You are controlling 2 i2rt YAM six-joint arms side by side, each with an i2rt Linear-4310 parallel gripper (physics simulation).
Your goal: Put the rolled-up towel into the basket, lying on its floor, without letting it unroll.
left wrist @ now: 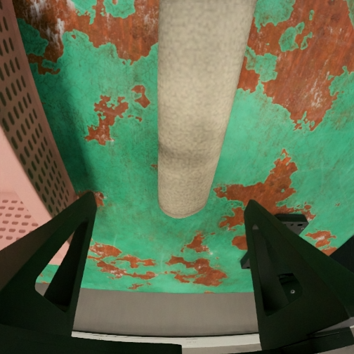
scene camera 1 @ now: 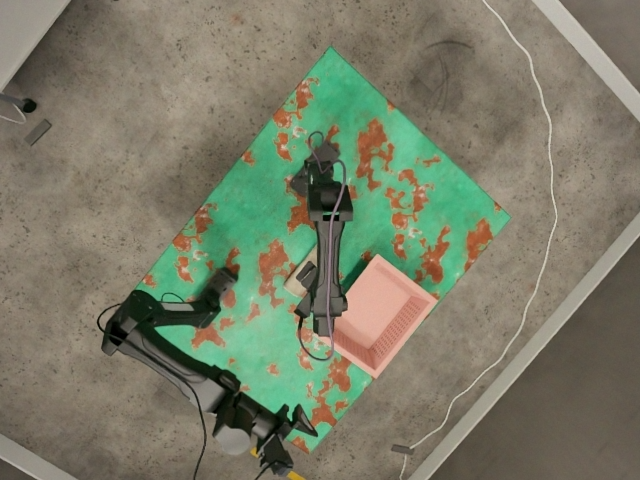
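Note:
The rolled-up towel is a beige roll lying on the table. In scene camera 1 the left arm covers part of it. My left gripper is open above the towel. In the left wrist view the towel's near end shows between the two spread fingertips, with space on both sides. The pink basket stands beside the towel, to its right in scene camera 1, and its visible floor holds nothing. My right gripper is open and empty near the table's bottom corner, far from the towel.
The green and rust-coloured table ends close to the basket's lower right side. The left arm passes over the basket's left edge. The right arm reaches along the table's lower left side.

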